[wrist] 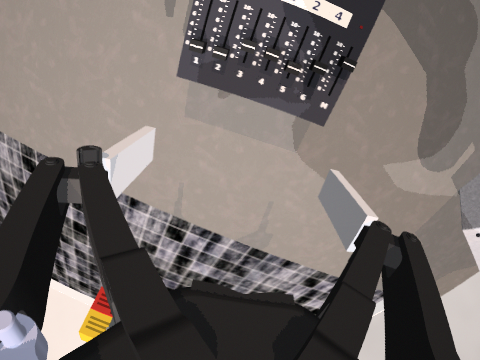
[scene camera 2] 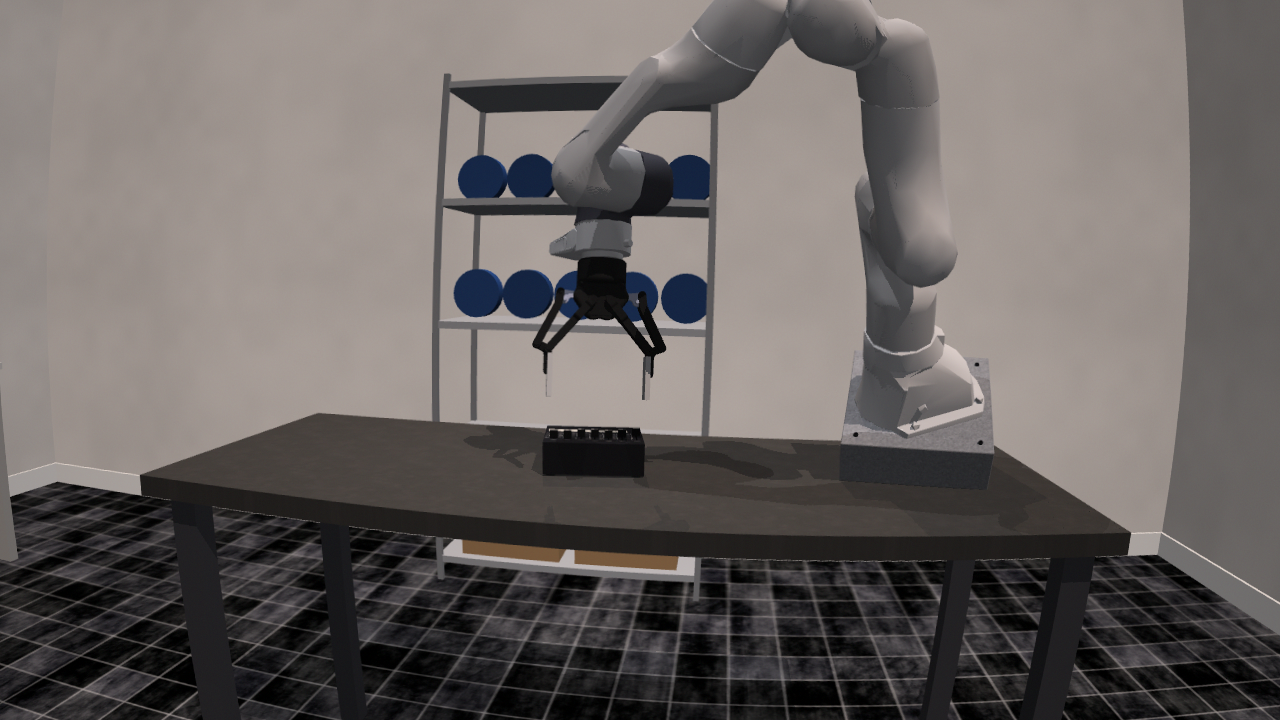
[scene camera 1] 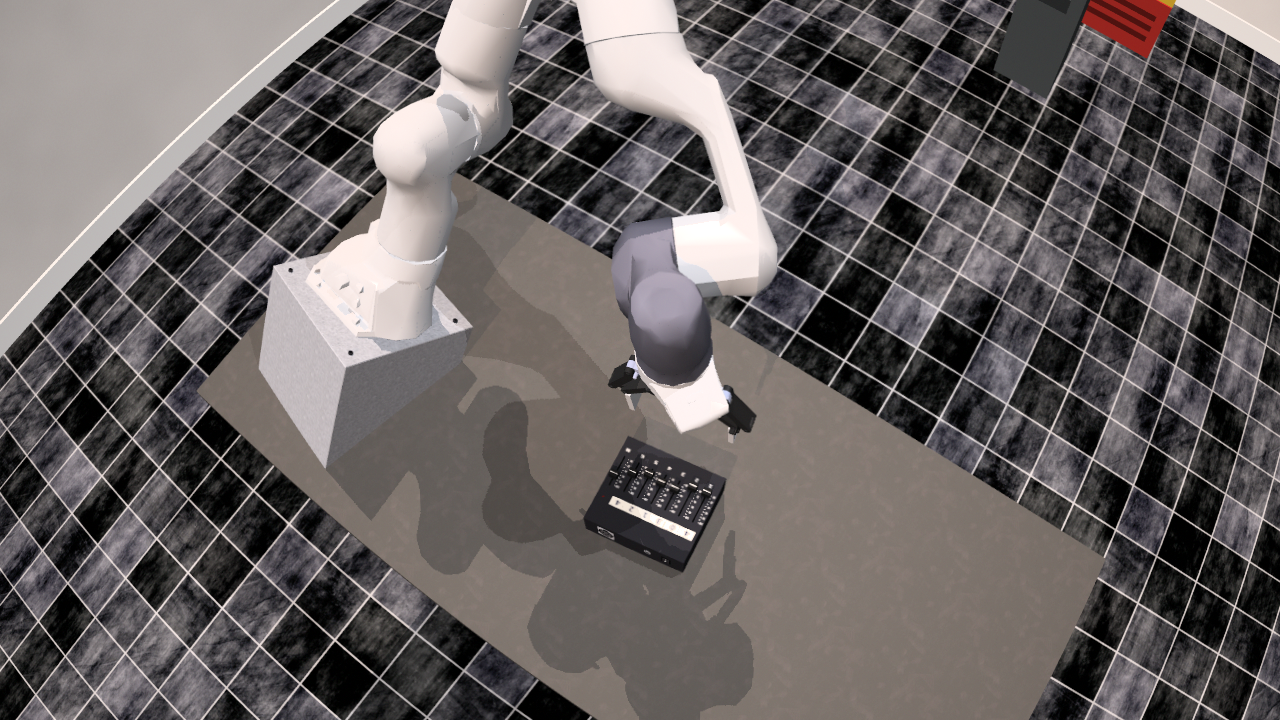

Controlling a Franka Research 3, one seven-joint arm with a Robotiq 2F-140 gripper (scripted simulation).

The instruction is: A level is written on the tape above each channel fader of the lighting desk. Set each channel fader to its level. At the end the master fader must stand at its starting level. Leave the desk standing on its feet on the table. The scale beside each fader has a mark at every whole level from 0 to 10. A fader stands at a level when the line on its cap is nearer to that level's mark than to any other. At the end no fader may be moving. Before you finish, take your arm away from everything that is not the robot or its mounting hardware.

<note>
I see my gripper (scene camera 2: 597, 398).
My gripper shows as well in the wrist view (wrist: 241, 164) and in scene camera 1 (scene camera 1: 684, 417).
</note>
